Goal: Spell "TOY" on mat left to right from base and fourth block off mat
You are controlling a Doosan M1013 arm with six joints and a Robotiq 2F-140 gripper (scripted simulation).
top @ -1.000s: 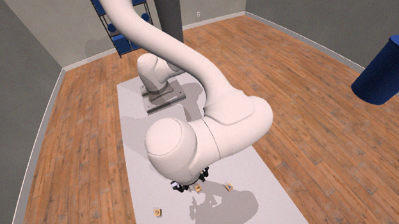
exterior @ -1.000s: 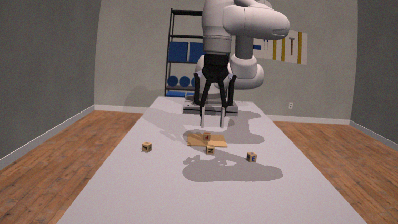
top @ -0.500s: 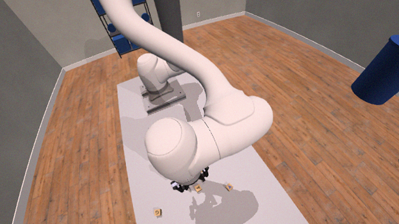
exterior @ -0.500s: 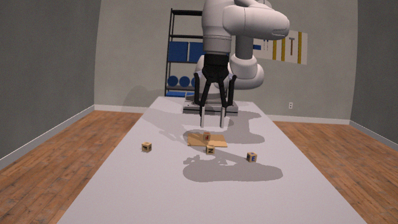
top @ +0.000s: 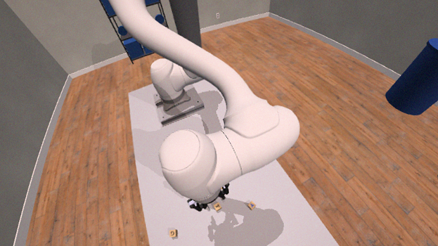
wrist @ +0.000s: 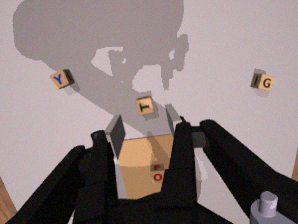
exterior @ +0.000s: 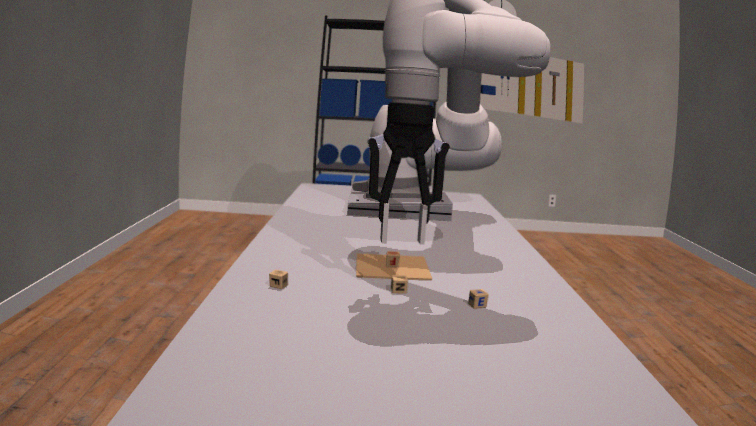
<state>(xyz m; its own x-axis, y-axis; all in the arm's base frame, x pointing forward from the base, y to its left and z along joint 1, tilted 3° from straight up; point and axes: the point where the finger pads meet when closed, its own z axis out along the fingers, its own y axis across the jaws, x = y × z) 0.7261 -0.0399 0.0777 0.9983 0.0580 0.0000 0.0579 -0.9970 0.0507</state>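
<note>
The T block lies 110 mm below my hand. From my hand the other things lie so: tan mat 130 mm behind, 120 mm below.
</note>
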